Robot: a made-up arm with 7 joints. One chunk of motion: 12 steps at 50 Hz.
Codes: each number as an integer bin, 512 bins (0 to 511) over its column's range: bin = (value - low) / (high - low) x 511, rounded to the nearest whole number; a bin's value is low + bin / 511 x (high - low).
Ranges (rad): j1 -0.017..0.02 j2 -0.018..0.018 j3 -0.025..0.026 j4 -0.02..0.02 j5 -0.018..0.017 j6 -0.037..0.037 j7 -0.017..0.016
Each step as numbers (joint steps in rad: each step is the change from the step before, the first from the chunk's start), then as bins.
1 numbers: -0.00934 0.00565 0.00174 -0.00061 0.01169 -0.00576 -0.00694
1 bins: 106 336 268 248 433 216 156
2 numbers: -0.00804 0.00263 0.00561 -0.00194 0.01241 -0.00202 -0.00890
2 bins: 124 293 307 231 444 242 125
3 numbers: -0.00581 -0.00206 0.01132 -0.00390 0.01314 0.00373 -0.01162
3 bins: 155 226 364 206 455 281 83
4 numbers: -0.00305 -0.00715 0.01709 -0.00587 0.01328 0.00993 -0.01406
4 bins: 193 154 422 181 457 324 46
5 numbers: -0.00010 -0.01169 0.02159 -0.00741 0.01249 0.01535 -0.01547
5 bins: 233 90 467 161 445 361 24
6 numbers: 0.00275 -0.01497 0.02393 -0.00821 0.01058 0.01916 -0.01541
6 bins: 273 43 490 151 417 388 25
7 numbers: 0.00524 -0.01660 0.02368 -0.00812 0.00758 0.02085 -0.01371
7 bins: 307 20 488 152 373 399 51
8 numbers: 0.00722 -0.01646 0.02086 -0.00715 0.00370 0.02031 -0.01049
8 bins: 334 22 459 164 317 396 101
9 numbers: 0.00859 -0.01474 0.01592 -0.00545 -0.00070 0.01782 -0.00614
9 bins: 353 46 410 186 253 379 168
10 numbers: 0.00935 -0.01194 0.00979 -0.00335 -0.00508 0.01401 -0.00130
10 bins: 364 86 349 213 189 352 243
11 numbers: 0.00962 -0.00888 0.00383 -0.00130 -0.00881 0.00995 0.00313
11 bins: 368 129 289 239 134 324 312
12 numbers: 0.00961 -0.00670 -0.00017 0.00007 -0.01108 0.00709 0.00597
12 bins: 368 160 249 256 101 304 356
